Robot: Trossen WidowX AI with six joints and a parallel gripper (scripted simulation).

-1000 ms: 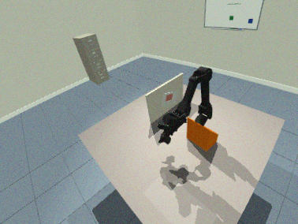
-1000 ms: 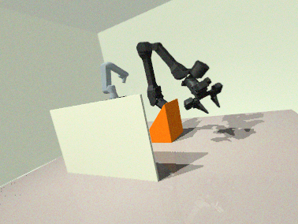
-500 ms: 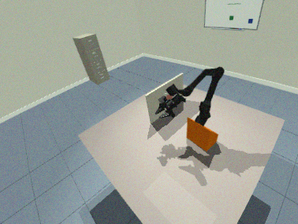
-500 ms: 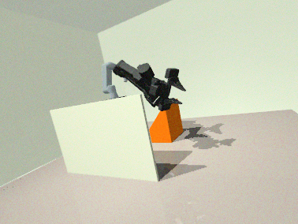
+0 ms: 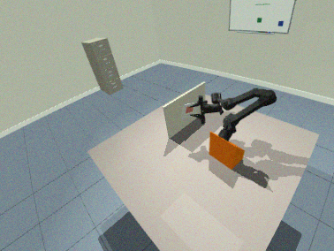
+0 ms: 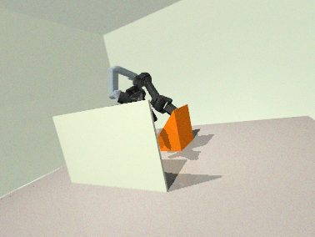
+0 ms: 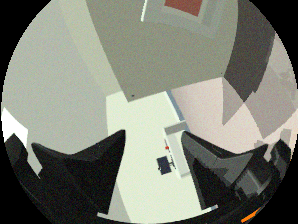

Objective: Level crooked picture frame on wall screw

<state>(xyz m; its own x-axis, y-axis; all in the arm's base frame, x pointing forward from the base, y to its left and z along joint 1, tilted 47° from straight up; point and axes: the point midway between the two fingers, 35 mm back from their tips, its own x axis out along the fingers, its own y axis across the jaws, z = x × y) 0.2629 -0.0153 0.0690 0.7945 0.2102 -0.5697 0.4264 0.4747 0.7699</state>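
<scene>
Now: gripper tip 15 cm to the left of the picture frame, 11 cm short of it and 11 cm above it.
</scene>
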